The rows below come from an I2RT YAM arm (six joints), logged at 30 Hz.
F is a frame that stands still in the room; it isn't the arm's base.
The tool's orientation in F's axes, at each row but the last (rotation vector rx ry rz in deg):
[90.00, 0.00, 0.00]
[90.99, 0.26, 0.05]
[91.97, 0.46, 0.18]
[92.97, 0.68, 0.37]
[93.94, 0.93, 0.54]
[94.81, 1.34, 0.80]
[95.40, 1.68, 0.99]
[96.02, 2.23, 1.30]
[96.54, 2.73, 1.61]
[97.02, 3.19, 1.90]
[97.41, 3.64, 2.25]
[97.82, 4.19, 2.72]
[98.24, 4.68, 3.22]
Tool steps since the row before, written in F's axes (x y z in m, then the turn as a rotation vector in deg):
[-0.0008, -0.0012, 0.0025, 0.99, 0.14, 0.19]
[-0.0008, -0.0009, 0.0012, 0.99, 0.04, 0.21]
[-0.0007, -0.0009, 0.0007, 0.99, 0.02, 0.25]
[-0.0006, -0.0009, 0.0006, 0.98, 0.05, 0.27]
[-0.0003, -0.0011, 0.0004, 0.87, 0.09, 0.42]
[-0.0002, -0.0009, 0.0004, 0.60, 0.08, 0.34]
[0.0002, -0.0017, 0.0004, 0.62, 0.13, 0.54]
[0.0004, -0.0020, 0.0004, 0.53, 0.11, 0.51]
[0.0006, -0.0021, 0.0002, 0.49, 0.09, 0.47]
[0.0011, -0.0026, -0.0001, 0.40, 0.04, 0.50]
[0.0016, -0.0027, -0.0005, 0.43, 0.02, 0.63]
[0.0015, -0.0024, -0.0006, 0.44, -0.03, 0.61]
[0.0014, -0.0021, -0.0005, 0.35, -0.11, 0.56]
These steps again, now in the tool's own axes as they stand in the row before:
[-0.0008, 0.0025, 0.0012, 0.99, 0.19, -0.14]
[-0.0008, 0.0012, 0.0009, 0.99, 0.21, -0.04]
[-0.0007, 0.0007, 0.0009, 0.99, 0.25, -0.02]
[-0.0006, 0.0006, 0.0009, 0.98, 0.27, -0.05]
[-0.0003, 0.0005, 0.0011, 0.87, 0.42, -0.10]
[-0.0002, 0.0005, 0.0009, 0.60, 0.34, -0.09]
[0.0001, 0.0006, 0.0017, 0.62, 0.53, -0.16]
[0.0003, 0.0006, 0.0020, 0.53, 0.50, -0.14]
[0.0005, 0.0004, 0.0021, 0.49, 0.46, -0.12]
[0.0010, 0.0002, 0.0026, 0.40, 0.50, -0.08]
[0.0014, -0.0001, 0.0028, 0.42, 0.63, -0.07]
[0.0013, -0.0002, 0.0026, 0.43, 0.62, -0.02]
[0.0012, -0.0002, 0.0023, 0.33, 0.58, 0.06]

